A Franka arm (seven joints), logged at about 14 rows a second.
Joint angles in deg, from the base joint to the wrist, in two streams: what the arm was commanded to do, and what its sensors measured. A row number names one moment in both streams.
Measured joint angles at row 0:
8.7, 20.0, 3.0, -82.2, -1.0, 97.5, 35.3
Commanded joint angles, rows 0 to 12:
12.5, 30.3, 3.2, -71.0, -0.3, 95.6, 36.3
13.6, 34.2, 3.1, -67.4, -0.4, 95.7, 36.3
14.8, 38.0, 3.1, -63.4, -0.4, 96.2, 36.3
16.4, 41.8, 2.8, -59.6, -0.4, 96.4, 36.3
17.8, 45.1, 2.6, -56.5, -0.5, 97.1, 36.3
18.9, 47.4, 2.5, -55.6, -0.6, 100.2, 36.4
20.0, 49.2, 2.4, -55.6, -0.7, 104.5, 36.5
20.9, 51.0, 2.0, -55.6, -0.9, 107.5, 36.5
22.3, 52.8, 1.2, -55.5, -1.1, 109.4, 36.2
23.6, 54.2, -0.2, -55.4, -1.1, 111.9, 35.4
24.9, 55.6, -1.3, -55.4, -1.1, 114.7, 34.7
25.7, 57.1, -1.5, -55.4, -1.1, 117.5, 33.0
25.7, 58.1, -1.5, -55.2, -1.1, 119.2, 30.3
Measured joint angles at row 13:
24.5, 55.4, -0.1, -58.9, -1.0, 117.3, 34.2
